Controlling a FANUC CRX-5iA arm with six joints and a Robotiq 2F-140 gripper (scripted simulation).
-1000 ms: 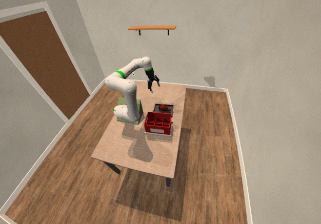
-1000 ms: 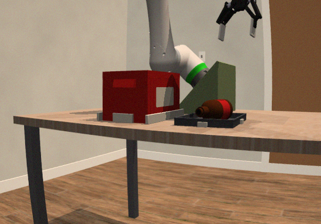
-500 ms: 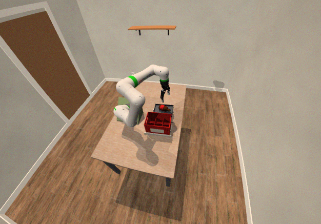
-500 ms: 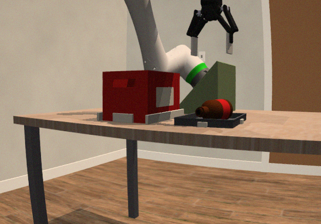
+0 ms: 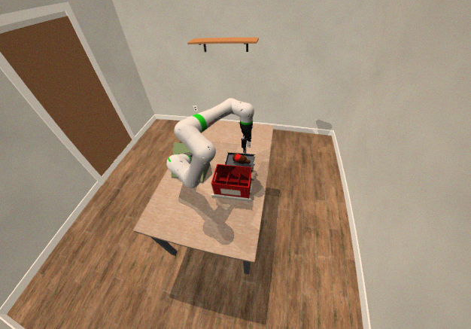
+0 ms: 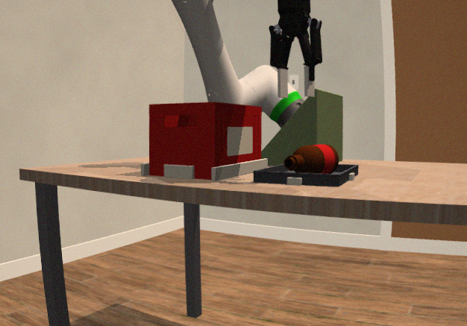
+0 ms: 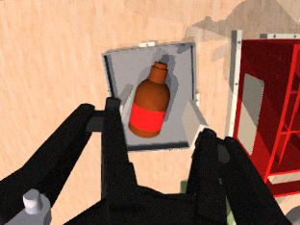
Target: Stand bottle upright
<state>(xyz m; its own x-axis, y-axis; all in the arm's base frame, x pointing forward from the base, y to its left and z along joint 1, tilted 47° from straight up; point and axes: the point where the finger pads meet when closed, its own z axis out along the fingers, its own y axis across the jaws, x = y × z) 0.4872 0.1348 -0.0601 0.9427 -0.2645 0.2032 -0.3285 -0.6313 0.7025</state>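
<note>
The brown bottle lies 170 mm below my hand, 40 mm behind it and 20 mm to the left of it. Round my hand: dark tray 200 mm below, 70 mm behind, 20 mm to the left; red crate 260 mm to the right, 130 mm below, 80 mm behind.
</note>
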